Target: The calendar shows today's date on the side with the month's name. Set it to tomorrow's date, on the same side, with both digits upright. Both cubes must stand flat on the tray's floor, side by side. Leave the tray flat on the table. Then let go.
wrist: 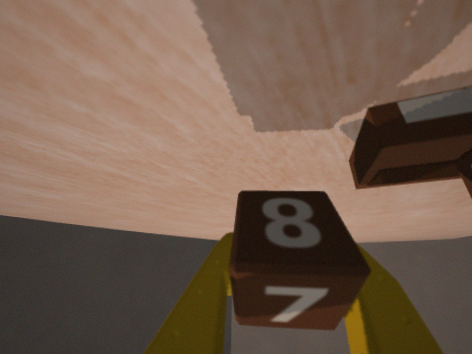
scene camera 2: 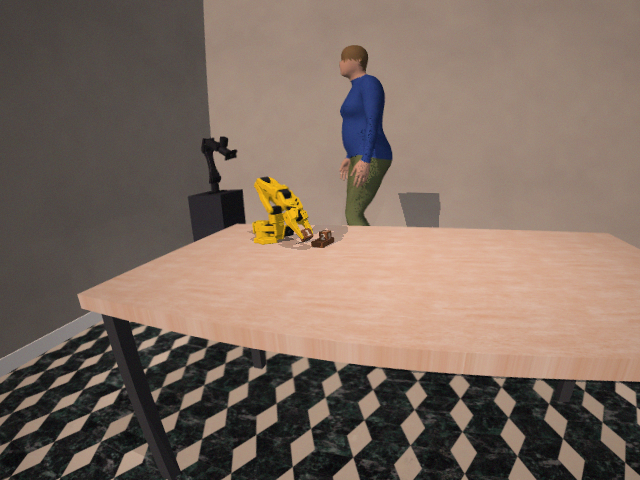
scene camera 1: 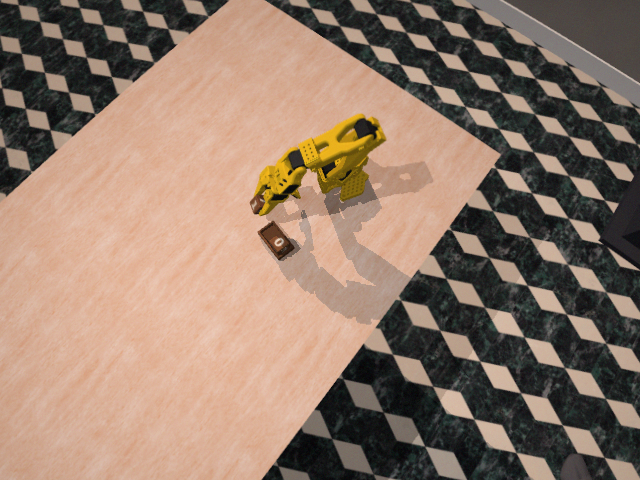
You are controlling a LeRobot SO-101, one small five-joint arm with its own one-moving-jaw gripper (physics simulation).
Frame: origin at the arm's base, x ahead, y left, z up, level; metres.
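Seen in the pictures: hand, tool point: (wrist: pixel 238 244) (scene camera 2: pixel 303 237) (scene camera 1: pixel 256 199); arm's base, link origin: (scene camera 2: pixel 274 240) (scene camera 1: pixel 338 186).
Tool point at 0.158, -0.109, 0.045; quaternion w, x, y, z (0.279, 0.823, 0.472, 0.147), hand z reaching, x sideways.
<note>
Pixels of each thing's top centre, then the offset from my tool point to it, as dx, dy, dz. Level surfaces: height alone.
- brown digit cube, top centre: (wrist: pixel 289 332) (scene camera 1: pixel 259 200) (scene camera 2: pixel 305 228) +0.003, +0.017, +0.025
- second cube, top centre: (scene camera 1: pixel 279 242) (scene camera 2: pixel 325 231) +0.041, +0.101, -0.003
- wooden table, surface height: dz -0.045
My gripper (scene camera 1: pixel 260 203) (scene camera 2: pixel 305 233) (wrist: pixel 296 255) is shut on a brown digit cube (scene camera 1: pixel 255 205) (scene camera 2: pixel 307 236) (wrist: pixel 297 260). In the wrist view its 8 faces up the picture and its 7 is on the face below; both read upright there. The cube is tilted in the scene views and held off the tray, beyond one short end. The brown tray (scene camera 1: pixel 268 244) (scene camera 2: pixel 316 243) (wrist: pixel 420 127) is on the table. A second cube (scene camera 1: pixel 279 241) (scene camera 2: pixel 324 235) is in the tray's far end from the gripper, with a 0 on top. Its side digit is too small to read surely. The month's name is not readable.
The wooden table (scene camera 1: pixel 155 258) (scene camera 2: pixel 413 289) carries the yellow arm (scene camera 1: pixel 336 147) (scene camera 2: pixel 276 206), whose base stands near the tray. Behind the table are a person (scene camera 2: pixel 366 118), a black arm (scene camera 2: pixel 210 160) on a dark pedestal (scene camera 2: pixel 232 209) and a grey panel (scene camera 2: pixel 421 209).
</note>
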